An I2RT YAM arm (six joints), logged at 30 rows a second.
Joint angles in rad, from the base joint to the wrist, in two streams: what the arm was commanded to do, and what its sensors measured. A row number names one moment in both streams.
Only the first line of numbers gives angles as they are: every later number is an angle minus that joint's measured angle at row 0.
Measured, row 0: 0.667, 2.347, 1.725, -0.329, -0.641, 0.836
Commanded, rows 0 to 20: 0.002, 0.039, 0.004, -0.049, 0.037, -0.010; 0.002, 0.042, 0.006, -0.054, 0.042, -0.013; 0.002, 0.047, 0.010, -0.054, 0.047, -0.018; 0.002, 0.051, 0.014, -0.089, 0.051, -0.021; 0.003, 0.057, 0.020, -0.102, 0.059, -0.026; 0.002, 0.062, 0.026, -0.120, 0.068, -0.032; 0.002, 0.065, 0.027, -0.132, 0.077, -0.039; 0.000, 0.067, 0.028, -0.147, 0.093, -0.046; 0.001, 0.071, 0.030, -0.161, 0.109, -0.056; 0.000, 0.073, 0.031, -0.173, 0.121, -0.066; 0.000, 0.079, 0.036, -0.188, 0.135, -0.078; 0.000, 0.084, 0.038, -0.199, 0.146, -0.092; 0.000, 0.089, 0.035, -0.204, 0.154, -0.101; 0.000, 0.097, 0.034, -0.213, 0.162, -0.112; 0.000, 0.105, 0.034, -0.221, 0.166, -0.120; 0.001, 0.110, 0.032, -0.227, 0.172, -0.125; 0.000, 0.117, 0.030, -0.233, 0.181, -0.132; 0.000, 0.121, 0.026, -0.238, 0.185, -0.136; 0.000, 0.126, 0.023, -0.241, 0.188, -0.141; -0.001, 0.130, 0.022, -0.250, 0.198, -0.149; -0.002, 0.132, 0.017, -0.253, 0.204, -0.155
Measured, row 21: 0.003, 0.029, 0.062, -0.101, 0.042, -0.112
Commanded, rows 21 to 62: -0.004, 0.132, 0.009, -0.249, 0.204, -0.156; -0.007, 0.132, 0.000, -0.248, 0.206, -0.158; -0.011, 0.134, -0.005, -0.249, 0.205, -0.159; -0.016, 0.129, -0.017, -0.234, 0.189, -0.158; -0.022, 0.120, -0.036, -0.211, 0.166, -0.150; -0.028, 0.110, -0.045, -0.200, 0.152, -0.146; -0.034, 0.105, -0.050, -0.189, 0.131, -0.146; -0.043, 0.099, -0.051, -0.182, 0.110, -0.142; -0.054, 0.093, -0.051, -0.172, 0.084, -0.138; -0.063, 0.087, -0.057, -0.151, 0.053, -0.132; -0.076, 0.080, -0.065, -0.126, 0.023, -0.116; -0.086, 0.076, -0.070, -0.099, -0.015, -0.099; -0.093, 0.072, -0.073, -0.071, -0.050, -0.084; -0.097, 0.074, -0.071, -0.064, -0.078, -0.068; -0.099, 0.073, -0.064, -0.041, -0.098, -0.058; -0.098, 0.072, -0.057, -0.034, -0.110, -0.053; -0.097, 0.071, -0.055, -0.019, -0.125, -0.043; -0.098, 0.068, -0.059, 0.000, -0.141, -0.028; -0.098, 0.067, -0.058, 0.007, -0.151, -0.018; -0.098, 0.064, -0.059, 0.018, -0.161, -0.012; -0.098, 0.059, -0.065, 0.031, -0.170, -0.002; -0.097, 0.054, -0.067, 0.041, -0.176, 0.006; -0.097, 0.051, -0.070, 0.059, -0.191, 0.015; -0.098, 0.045, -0.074, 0.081, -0.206, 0.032; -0.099, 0.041, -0.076, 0.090, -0.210, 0.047; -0.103, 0.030, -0.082, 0.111, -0.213, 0.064; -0.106, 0.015, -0.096, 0.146, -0.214, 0.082; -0.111, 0.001, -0.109, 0.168, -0.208, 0.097; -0.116, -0.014, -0.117, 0.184, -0.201, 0.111; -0.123, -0.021, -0.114, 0.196, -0.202, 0.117; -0.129, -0.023, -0.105, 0.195, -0.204, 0.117; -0.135, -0.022, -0.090, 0.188, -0.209, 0.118; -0.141, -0.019, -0.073, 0.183, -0.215, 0.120; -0.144, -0.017, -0.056, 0.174, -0.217, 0.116; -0.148, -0.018, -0.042, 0.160, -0.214, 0.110; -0.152, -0.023, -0.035, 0.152, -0.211, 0.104; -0.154, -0.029, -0.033, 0.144, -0.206, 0.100; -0.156, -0.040, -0.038, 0.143, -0.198, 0.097; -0.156, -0.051, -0.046, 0.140, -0.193, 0.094; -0.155, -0.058, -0.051, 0.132, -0.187, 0.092; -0.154, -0.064, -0.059, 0.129, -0.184, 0.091; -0.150, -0.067, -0.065, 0.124, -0.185, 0.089
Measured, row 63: -0.165, -0.017, -0.061, 0.160, -0.198, 0.103
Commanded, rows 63 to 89: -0.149, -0.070, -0.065, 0.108, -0.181, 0.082; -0.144, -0.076, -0.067, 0.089, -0.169, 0.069; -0.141, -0.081, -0.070, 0.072, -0.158, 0.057; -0.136, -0.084, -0.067, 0.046, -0.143, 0.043; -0.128, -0.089, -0.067, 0.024, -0.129, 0.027; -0.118, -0.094, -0.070, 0.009, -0.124, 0.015; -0.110, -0.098, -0.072, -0.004, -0.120, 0.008; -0.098, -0.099, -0.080, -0.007, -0.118, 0.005; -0.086, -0.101, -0.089, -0.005, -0.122, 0.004; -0.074, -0.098, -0.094, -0.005, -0.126, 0.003; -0.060, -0.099, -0.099, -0.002, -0.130, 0.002; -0.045, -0.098, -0.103, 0.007, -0.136, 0.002; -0.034, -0.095, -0.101, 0.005, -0.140, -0.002; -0.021, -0.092, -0.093, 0.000, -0.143, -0.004; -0.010, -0.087, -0.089, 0.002, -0.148, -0.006; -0.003, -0.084, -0.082, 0.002, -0.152, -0.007; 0.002, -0.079, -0.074, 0.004, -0.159, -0.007; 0.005, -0.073, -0.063, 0.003, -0.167, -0.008; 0.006, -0.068, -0.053, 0.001, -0.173, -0.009; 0.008, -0.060, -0.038, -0.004, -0.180, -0.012; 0.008, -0.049, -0.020, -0.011, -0.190, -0.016; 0.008, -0.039, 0.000, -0.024, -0.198, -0.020; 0.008, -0.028, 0.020, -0.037, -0.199, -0.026; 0.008, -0.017, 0.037, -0.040, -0.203, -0.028; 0.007, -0.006, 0.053, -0.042, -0.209, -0.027; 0.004, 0.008, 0.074, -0.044, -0.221, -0.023; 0.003, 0.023, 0.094, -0.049, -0.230, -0.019
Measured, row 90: 0.010, -0.026, 0.044, -0.013, -0.189, -0.004
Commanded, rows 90 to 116: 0.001, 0.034, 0.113, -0.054, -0.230, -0.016; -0.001, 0.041, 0.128, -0.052, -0.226, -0.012; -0.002, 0.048, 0.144, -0.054, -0.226, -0.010; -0.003, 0.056, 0.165, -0.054, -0.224, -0.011; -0.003, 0.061, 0.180, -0.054, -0.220, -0.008; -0.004, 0.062, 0.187, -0.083, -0.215, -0.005; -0.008, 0.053, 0.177, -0.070, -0.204, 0.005; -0.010, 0.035, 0.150, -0.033, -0.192, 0.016; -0.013, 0.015, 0.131, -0.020, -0.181, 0.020; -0.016, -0.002, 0.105, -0.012, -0.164, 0.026; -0.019, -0.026, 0.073, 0.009, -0.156, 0.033; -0.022, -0.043, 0.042, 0.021, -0.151, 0.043; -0.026, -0.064, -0.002, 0.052, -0.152, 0.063; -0.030, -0.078, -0.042, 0.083, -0.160, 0.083; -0.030, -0.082, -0.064, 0.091, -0.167, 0.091; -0.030, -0.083, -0.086, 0.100, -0.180, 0.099; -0.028, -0.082, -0.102, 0.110, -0.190, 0.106; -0.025, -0.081, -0.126, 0.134, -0.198, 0.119; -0.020, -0.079, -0.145, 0.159, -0.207, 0.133; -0.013, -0.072, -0.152, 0.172, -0.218, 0.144; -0.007, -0.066, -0.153, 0.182, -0.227, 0.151; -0.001, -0.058, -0.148, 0.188, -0.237, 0.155; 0.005, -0.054, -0.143, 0.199, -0.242, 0.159; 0.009, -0.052, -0.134, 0.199, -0.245, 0.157; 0.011, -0.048, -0.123, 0.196, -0.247, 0.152; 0.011, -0.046, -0.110, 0.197, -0.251, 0.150; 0.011, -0.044, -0.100, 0.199, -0.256, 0.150
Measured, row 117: 0.004, -0.063, -0.138, 0.162, -0.218, 0.141
